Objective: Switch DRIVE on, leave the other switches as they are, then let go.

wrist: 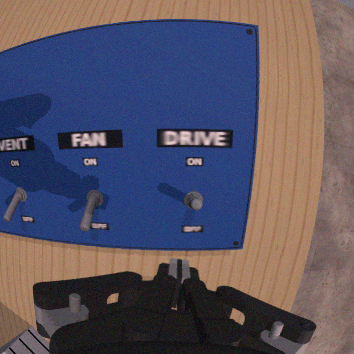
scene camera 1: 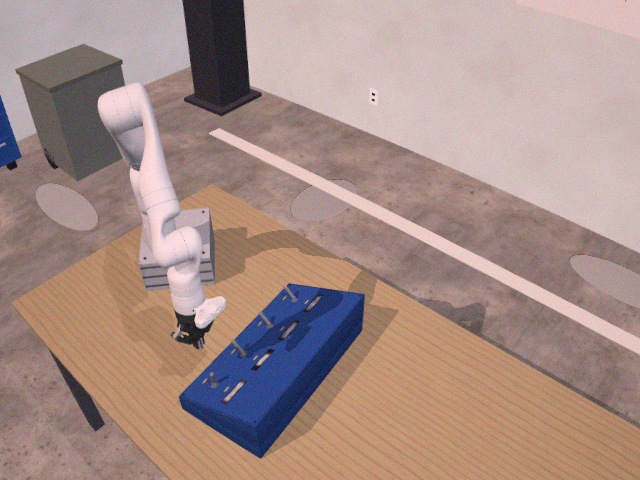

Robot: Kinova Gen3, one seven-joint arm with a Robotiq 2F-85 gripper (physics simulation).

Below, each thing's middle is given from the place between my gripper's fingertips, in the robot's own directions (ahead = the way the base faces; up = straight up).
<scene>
Now: the blue switch box (scene camera 1: 256,394) 170 mm to the left of my hand, 110 mm below it and 90 mm ahead of it.
</scene>
